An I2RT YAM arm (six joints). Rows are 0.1 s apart.
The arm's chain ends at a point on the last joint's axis. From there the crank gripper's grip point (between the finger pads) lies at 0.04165 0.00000 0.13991 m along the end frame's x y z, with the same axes.
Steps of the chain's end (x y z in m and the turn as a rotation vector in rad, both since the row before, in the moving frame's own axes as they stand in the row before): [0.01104 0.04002 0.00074 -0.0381 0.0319 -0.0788]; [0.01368 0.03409 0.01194 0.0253 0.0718 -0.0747]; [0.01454 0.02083 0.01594 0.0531 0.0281 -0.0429]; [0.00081 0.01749 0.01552 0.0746 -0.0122 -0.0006]
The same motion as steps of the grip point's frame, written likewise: [0.01556 0.04186 -0.00070 -0.0381 0.0319 -0.0788]; [0.02335 0.02711 0.00851 0.0253 0.0718 -0.0747]; [0.01825 0.01157 0.01447 0.0531 0.0281 -0.0429]; [-0.00090 0.00702 0.01563 0.0746 -0.0122 -0.0006]
